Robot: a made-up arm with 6 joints.
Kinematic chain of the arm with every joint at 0, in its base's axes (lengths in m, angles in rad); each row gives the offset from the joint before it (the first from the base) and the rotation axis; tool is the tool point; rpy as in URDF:
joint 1: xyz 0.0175 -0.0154 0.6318 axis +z
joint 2: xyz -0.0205 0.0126 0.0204 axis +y
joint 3: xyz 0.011 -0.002 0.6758 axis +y
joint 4: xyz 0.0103 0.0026 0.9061 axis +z
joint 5: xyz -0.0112 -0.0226 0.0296 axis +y
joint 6: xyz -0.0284 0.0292 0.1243 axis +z
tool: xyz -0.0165 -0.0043 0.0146 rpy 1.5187 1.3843 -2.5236
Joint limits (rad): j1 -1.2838..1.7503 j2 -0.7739..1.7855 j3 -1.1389..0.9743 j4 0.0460..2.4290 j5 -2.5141..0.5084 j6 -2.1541..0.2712
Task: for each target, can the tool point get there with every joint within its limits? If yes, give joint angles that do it. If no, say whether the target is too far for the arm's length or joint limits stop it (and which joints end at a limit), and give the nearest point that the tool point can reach.
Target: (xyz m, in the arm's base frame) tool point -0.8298 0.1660 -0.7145
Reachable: no: joint limits stop it (at a limit: joint 1, joint 2, joint 3, joint 5, joint 6) | nearest point -0.2049 0.9594 -0.5085 | short by 1.031 m
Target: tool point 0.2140 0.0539 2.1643
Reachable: yes | joints 1.0062 0.6058 -0.8771 1.9232 -0.9193 -0.2292
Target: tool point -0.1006 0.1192 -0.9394
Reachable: no: joint limits stop it (at a limit: joint 1, joint 2, joint 3, joint 4, joint 6) | nearest point -0.0590 0.8721 -0.4588 | short by 0.894 m
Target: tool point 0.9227 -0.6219 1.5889
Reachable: yes | joints -0.5047 1.1443 -0.5113 1.5991 -2.1330 -0.8297
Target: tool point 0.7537 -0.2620 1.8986
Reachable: yes | joints -0.2116 0.3416 0.4277 1.4178 -2.1883 -1.4380
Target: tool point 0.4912 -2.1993 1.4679
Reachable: no: too far | nearest point 0.4512 -1.5859 1.2504 | short by 0.652 m
